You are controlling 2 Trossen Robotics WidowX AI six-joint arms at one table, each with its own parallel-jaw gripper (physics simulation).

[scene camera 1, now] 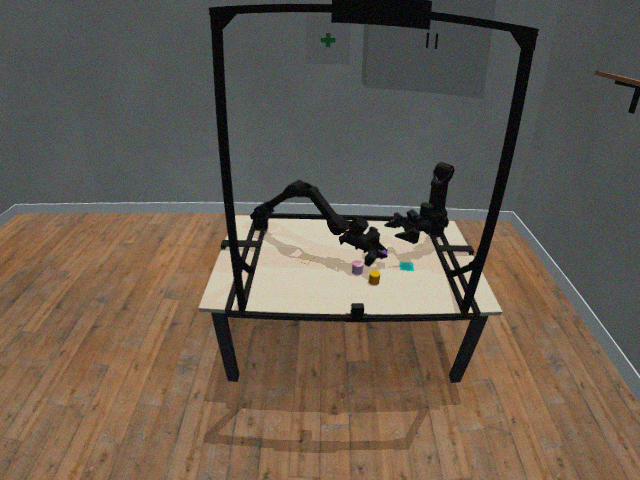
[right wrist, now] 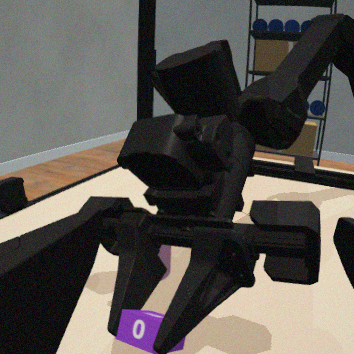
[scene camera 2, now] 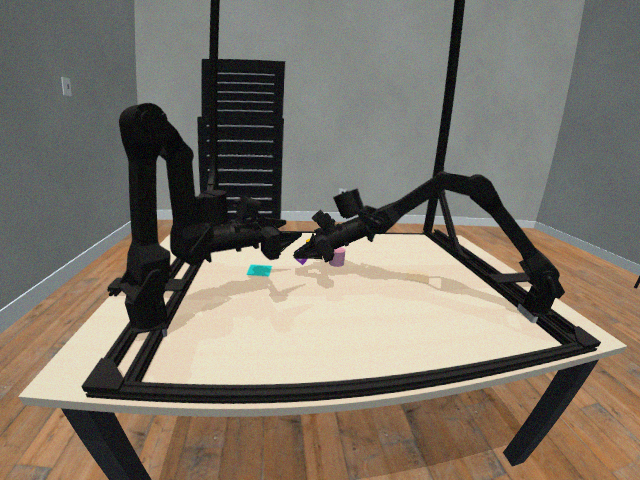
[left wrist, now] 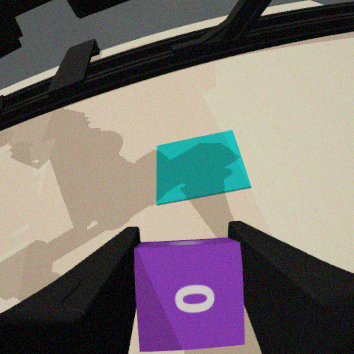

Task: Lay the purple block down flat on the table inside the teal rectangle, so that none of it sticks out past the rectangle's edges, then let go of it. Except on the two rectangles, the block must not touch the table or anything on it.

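Places are measured from the left arm's base along level axes (x right, y ahead, z up), in millimetres.
Pixels of known places: left gripper, between the fingertips: [scene camera 1: 387,253] [right wrist: 133,342] [scene camera 2: 293,255] [left wrist: 183,235]; right gripper, between the fingertips: [scene camera 1: 389,230] [right wrist: 222,225] [scene camera 2: 293,227]; left arm's base, origin of its link: [scene camera 1: 260,227] [scene camera 2: 536,309]; right arm's base, origin of its link: [scene camera 1: 436,233] [scene camera 2: 148,321].
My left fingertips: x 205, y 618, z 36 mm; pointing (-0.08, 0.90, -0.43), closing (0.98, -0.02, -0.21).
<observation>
For each thing: its top centre in the pictures, then the offset to it from my left fingertips. "pt": a spot on its surface instead.
- purple block, centre of its top: [left wrist: 173,262] [right wrist: 152,307] [scene camera 2: 300,250] [scene camera 1: 383,250] dx -1, dy -18, dz +16 mm
- teal rectangle, a spot on its surface: [left wrist: 200,167] [scene camera 2: 261,269] [scene camera 1: 405,266] pt dx +9, dy +90, dz -54 mm
- pink cylinder, centre of its top: [right wrist: 149,234] [scene camera 2: 337,249] [scene camera 1: 358,263] dx +74, dy -127, dz -9 mm
- yellow cylinder, centre of its top: [scene camera 2: 313,241] [scene camera 1: 375,273] dx +135, dy -55, dz -10 mm
- pale rectangle, a spot on its surface: [scene camera 2: 417,276] [scene camera 1: 305,257] pt dx +0, dy -361, dz -54 mm
The purple block [scene camera 1: 384,252] [scene camera 2: 301,261] [left wrist: 190,295] [right wrist: 138,330], marked with a white 0, is held tilted above the table. My left gripper [scene camera 1: 377,257] [scene camera 2: 297,253] [left wrist: 183,235] [right wrist: 136,340] is shut on it, one finger on each side; the fingers partly hide it in the scene views. The teal rectangle [scene camera 1: 406,266] [scene camera 2: 258,270] [left wrist: 200,167] lies flat on the table, to the right of the block in scene camera 1, partly shaded. My right gripper [scene camera 1: 392,229] [scene camera 2: 292,229] is open and empty, above the table and behind the left gripper in scene camera 1.
A pink cylinder [scene camera 1: 357,268] [scene camera 2: 338,257] [right wrist: 166,260] and a yellow cylinder [scene camera 1: 374,277] [scene camera 2: 308,240] stand near the left gripper. A pale rectangle [scene camera 1: 305,258] [scene camera 2: 417,276] lies in the left arm's shadow. Black beams [scene camera 2: 289,390] edge the table.
</observation>
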